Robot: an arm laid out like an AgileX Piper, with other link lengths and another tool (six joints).
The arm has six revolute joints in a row. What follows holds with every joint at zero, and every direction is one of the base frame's.
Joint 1 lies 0.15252 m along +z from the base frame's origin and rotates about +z.
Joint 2 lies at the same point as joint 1 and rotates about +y.
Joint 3 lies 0.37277 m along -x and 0.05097 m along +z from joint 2 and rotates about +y.
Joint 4 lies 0.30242 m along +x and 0.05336 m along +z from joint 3 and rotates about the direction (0.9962, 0, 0.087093).
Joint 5 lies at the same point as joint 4 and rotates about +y.
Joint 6 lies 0.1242 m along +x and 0.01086 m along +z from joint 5 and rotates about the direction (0.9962, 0, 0.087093).
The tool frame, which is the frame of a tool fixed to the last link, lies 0.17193 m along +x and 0.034 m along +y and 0.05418 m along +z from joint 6; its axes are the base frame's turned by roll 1.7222, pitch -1.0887 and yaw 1.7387 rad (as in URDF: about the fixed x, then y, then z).
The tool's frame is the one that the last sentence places.
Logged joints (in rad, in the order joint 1, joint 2, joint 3, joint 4, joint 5, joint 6), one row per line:
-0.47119, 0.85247, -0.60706, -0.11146, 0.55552, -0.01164
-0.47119, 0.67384, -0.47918, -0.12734, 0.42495, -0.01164
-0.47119, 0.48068, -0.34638, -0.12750, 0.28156, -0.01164
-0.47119, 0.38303, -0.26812, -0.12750, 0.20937, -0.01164
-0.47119, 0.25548, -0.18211, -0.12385, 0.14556, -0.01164
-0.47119, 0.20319, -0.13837, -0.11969, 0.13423, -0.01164
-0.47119, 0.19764, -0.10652, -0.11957, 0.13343, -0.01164
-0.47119, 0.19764, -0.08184, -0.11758, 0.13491, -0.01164
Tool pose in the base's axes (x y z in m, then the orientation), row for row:
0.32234, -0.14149, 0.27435, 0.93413, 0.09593, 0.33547, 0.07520
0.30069, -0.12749, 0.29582, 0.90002, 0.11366, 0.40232, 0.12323
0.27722, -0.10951, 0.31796, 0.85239, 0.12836, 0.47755, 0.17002
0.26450, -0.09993, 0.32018, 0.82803, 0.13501, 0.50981, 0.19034
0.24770, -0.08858, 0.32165, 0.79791, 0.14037, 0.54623, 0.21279
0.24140, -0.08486, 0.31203, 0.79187, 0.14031, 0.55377, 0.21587
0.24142, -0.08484, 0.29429, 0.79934, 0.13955, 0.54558, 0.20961
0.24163, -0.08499, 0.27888, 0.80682, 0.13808, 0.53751, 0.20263
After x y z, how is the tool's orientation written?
As a quaternion, x y z w.
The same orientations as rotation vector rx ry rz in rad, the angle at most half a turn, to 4 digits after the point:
2.8020, 0.2877, 1.0063
2.6251, 0.3315, 1.1735
2.4219, 0.3647, 1.3568
2.3267, 0.3794, 1.4325
2.2152, 0.3897, 1.5165
2.1949, 0.3889, 1.5349
2.2230, 0.3881, 1.5173
2.2522, 0.3854, 1.5004

